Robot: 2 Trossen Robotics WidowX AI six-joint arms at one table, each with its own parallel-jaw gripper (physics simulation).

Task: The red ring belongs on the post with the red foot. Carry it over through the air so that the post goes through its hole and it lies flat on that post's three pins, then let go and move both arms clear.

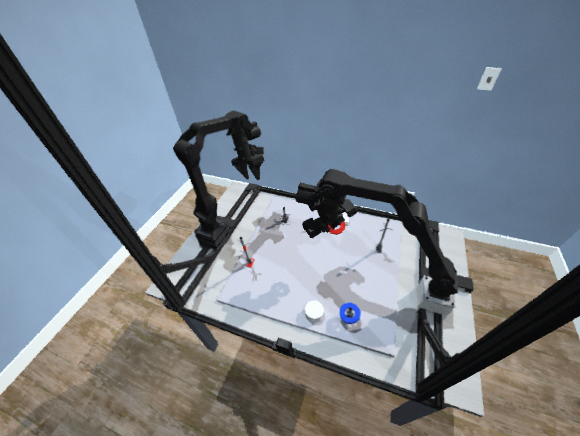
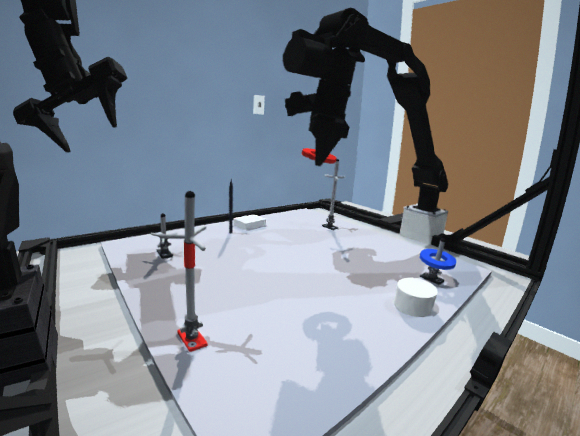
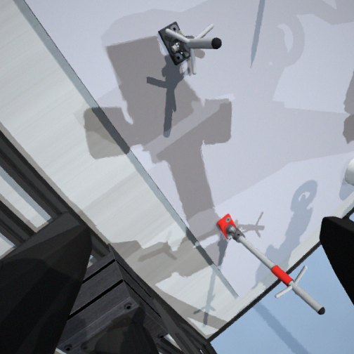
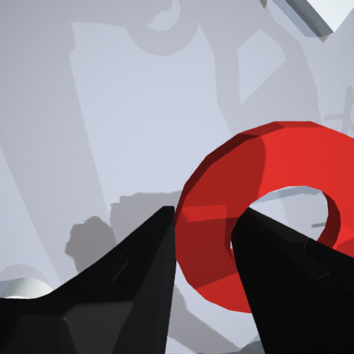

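Pixels of known places: left gripper, fingertip midpoint: (image 1: 253, 179) (image 2: 91, 139); right gripper, fingertip midpoint: (image 1: 329, 230) (image 2: 317, 164); left arm's base, link origin: (image 1: 209, 226); right arm's base, link origin: (image 1: 439, 290) (image 2: 426, 208).
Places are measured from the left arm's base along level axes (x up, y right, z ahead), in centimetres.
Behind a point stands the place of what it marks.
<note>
The post with the red foot (image 1: 247, 256) {x -3.3, y 6.2, z 21.7 cm} (image 2: 190, 295) {x -2.3, y 6.3, z 21.3 cm} (image 3: 256, 253) stands upright at the left of the white board, with a red band below its three pins; no ring is on it. My right gripper (image 1: 330, 229) {x 10.3, y -7.2, z 51.3 cm} (image 2: 320, 162) {x 10.3, y -7.2, z 51.3 cm} (image 4: 201, 216) is shut on the red ring (image 1: 339, 230) {x 11.7, y -7.1, z 54.9 cm} (image 2: 331, 159) {x 11.4, y -5.3, z 53.0 cm} (image 4: 295, 150), one finger through its hole, the other outside its rim. It holds the ring high above the board, slightly tilted, well to the right of that post. My left gripper (image 1: 252, 178) {x 14.3, y -20.2, z 13.1 cm} (image 2: 92, 138) {x 14.3, y -20.2, z 13.1 cm} (image 3: 206, 233) is open and empty, high above the board's left side.
A low black-footed post (image 2: 163, 239) {x -5.5, y -21.4, z 24.8 cm} (image 3: 200, 43) stands back left, a taller post (image 1: 384, 234) {x 1.2, y -20.6, z 71.0 cm} (image 2: 334, 195) {x -0.1, y -20.6, z 70.5 cm} back right. A black spike (image 2: 231, 207) {x -2.8, y -29.3, z 43.8 cm} stands beside a white block (image 2: 250, 222) {x -7.7, y -30.0, z 49.8 cm}. A white cylinder (image 1: 314, 310) {x -6.1, y 16.7, z 54.0 cm} (image 2: 416, 298) {x -6.4, y 17.9, z 51.0 cm} and a blue ring (image 1: 342, 313) {x -4.6, y 14.9, z 63.5 cm} on its post are front right.
</note>
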